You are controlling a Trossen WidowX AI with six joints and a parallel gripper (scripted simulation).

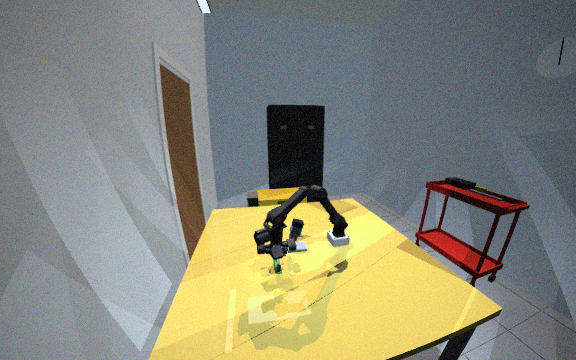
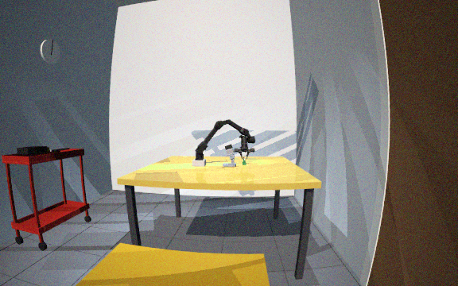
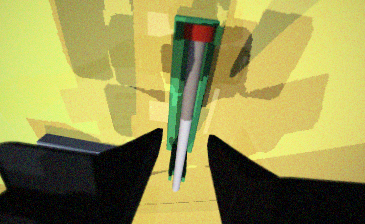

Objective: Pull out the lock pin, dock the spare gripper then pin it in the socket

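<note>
Right now my gripper tip is 20 mm above the green bracket and 10 mm to the right of it. The rest, counted from my gripper tip: spare gripper: 130 mm behind, 100 mm to the right, 90 mm above; then mount: 130 mm behind, 100 mm to the right, 10 mm above.
</note>
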